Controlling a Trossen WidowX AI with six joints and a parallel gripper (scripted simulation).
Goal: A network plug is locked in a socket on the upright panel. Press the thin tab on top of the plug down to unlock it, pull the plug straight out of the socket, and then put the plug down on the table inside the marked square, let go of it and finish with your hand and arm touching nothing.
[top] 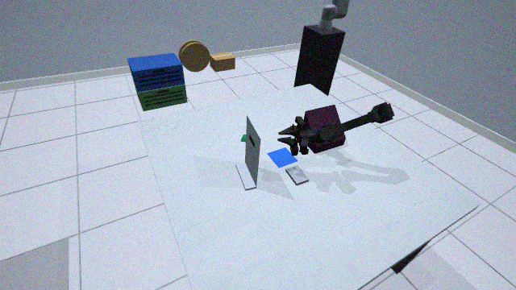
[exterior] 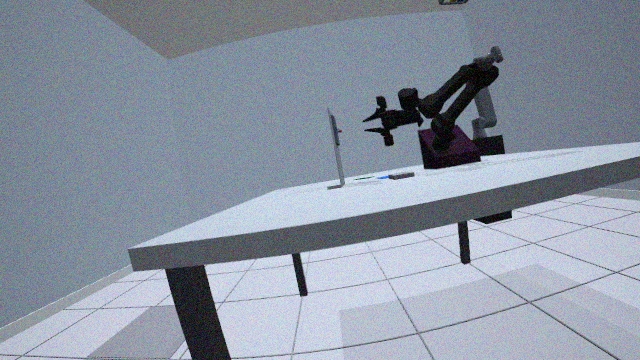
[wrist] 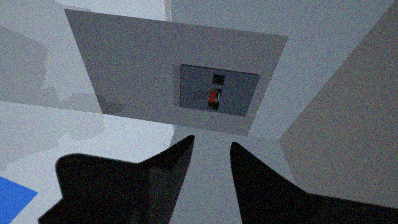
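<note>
Right now the network plug is 100 mm ahead of my gripper tip and 20 mm to the right of it. The rest, counted from my gripper tip: blue marked square: 100 mm behind, 60 mm to the right, 220 mm below; flat grey slab: 90 mm behind, 80 mm to the left, 210 mm below; upright panel: 120 mm ahead, 20 mm to the right, 80 mm below.
</note>
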